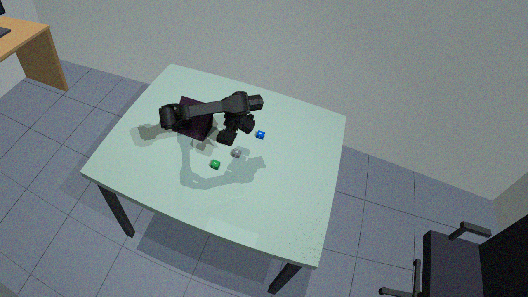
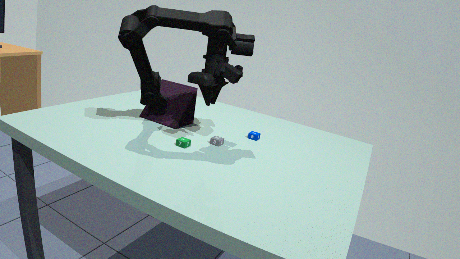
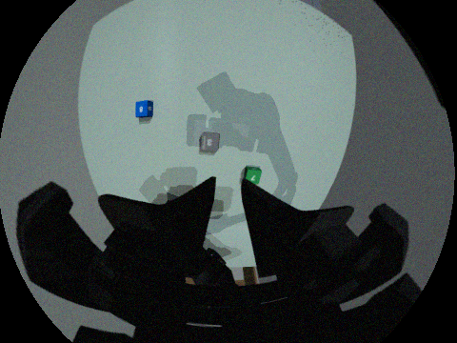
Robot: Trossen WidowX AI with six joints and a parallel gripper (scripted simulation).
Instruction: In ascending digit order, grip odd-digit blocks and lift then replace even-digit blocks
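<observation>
Right now the green block is 4 cm behind my gripper tip, 6 cm to the right of it and 12 cm below it. From my gripper tip the other things lie so: grey block (2 cm ahead, 4 cm to the left, 12 cm below); blue block (8 cm ahead, 19 cm to the left, 12 cm below).
</observation>
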